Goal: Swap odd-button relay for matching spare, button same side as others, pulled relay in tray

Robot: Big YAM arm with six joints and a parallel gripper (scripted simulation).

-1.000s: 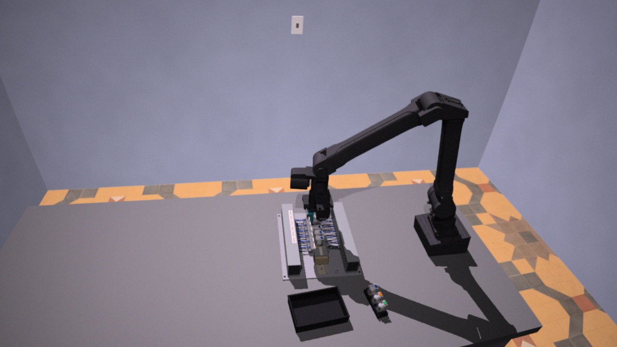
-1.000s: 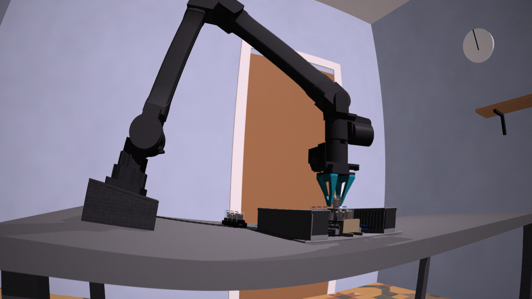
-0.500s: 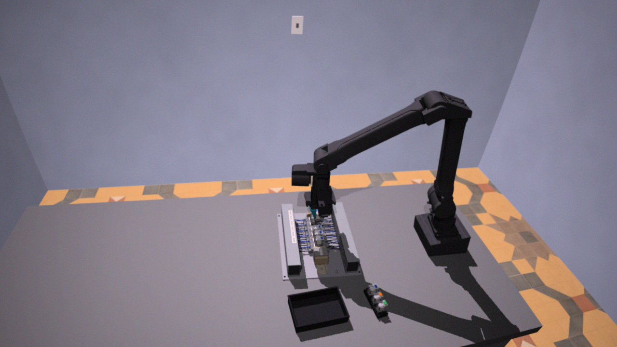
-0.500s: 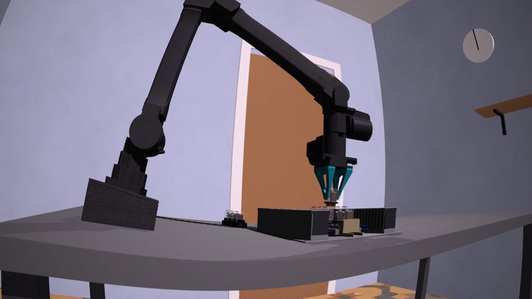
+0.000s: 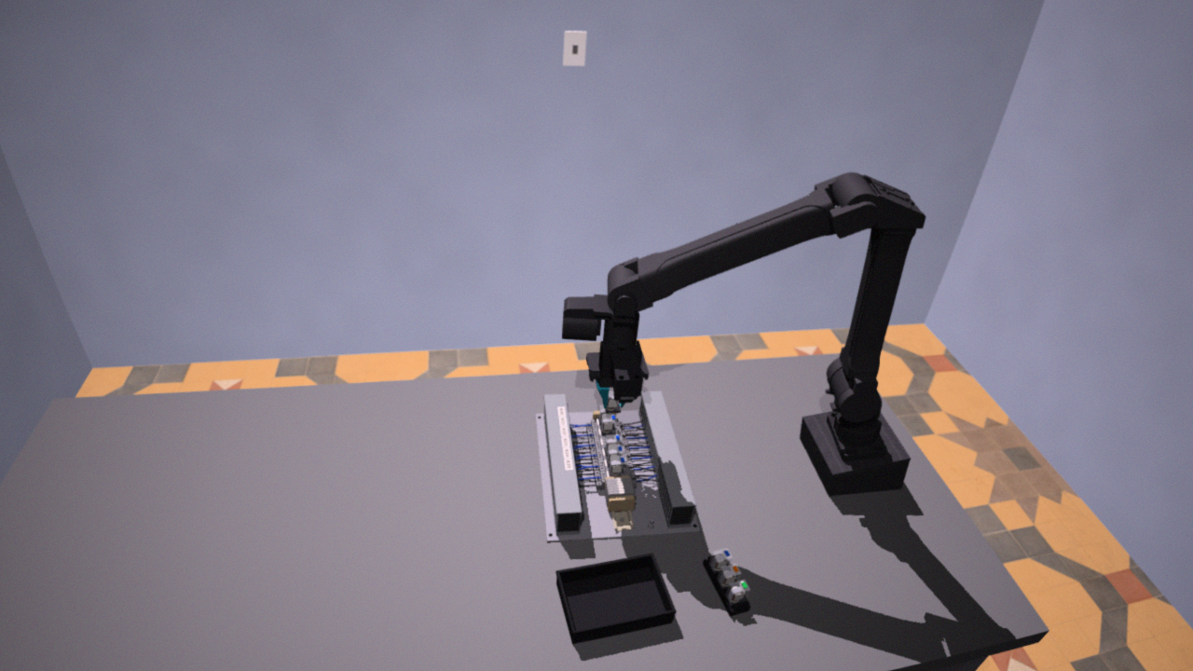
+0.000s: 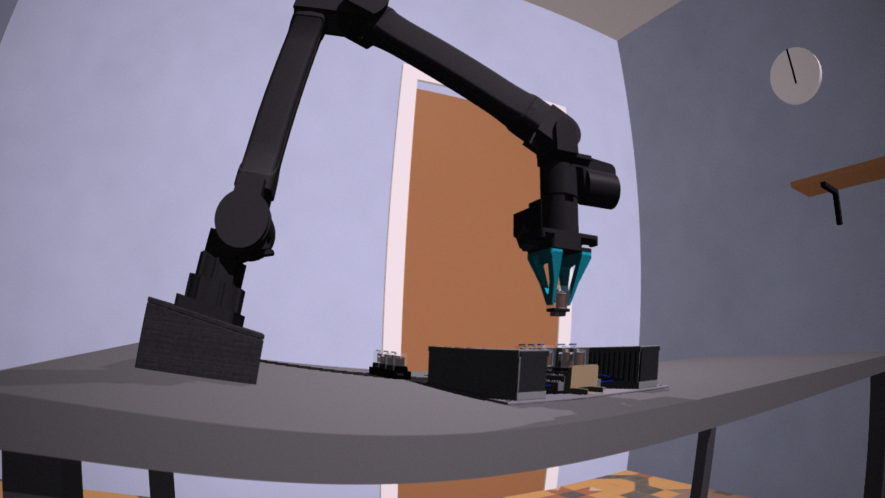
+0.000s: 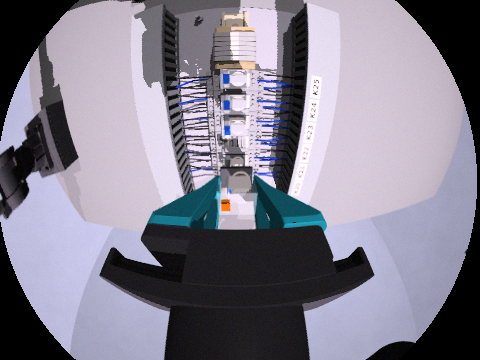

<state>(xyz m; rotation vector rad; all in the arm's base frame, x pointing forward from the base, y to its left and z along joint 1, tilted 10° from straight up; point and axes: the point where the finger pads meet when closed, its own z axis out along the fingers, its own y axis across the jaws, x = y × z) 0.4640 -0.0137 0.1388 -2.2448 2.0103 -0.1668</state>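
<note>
Now: the black tray 33 cm to the left of my hand and 12 cm below it.
</note>
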